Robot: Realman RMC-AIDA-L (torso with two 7-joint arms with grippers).
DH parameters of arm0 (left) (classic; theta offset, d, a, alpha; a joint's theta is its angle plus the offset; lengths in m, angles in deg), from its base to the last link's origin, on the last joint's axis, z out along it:
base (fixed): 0 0 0 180
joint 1: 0 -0.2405 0 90
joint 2: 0 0 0 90
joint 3: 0 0.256 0 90
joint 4: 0 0 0 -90
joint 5: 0 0.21 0 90
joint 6: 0 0 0 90
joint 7: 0 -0.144 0 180
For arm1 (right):
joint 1: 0 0.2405 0 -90
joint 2: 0 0 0 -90
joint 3: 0 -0.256 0 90
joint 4: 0 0 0 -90
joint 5: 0 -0.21 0 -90
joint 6: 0 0 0 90
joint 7: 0 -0.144 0 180
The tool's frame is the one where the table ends.
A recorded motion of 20 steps. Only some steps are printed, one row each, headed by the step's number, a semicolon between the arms.
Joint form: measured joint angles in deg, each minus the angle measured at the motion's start. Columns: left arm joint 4, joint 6, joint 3, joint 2, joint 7, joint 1, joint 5; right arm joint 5, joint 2, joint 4, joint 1, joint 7, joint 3, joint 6.
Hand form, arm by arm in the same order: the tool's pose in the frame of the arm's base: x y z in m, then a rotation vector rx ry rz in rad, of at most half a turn. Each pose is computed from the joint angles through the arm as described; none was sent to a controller.
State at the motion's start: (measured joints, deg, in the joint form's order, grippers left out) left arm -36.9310 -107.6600 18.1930 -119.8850 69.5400 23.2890 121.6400; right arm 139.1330 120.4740 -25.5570 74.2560 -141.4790 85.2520 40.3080
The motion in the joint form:
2: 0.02 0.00 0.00 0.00 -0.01 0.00 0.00; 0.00 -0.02 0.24 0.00 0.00 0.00 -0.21
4: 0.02 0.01 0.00 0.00 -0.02 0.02 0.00; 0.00 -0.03 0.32 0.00 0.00 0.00 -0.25
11: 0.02 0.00 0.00 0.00 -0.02 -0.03 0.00; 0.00 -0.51 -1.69 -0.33 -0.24 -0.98 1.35
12: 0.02 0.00 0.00 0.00 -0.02 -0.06 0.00; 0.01 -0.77 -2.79 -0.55 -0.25 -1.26 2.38
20: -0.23 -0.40 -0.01 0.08 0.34 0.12 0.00; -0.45 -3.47 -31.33 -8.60 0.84 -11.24 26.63
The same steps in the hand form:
2: -0.2968 0.2630 0.0284 -2.6109 -0.6118 -0.9825; 0.0518 0.4721 -0.0980 -2.5176 0.4312 -0.1903
4: -0.2967 0.2631 0.0284 -2.6110 -0.6112 -0.9824; 0.0522 0.4722 -0.0980 -2.5169 0.4321 -0.1911
11: -0.2970 0.2628 0.0284 -2.6106 -0.6123 -0.9823; 0.0461 0.4738 -0.0919 -2.5217 0.4403 -0.1678
12: -0.2971 0.2627 0.0284 -2.6104 -0.6129 -0.9821; 0.0435 0.4740 -0.0889 -2.5270 0.4393 -0.1630
20: -0.2959 0.2633 0.0298 -2.6155 -0.6104 -0.9856; 0.0013 0.4549 -0.0132 -2.6431 0.4017 -0.0034

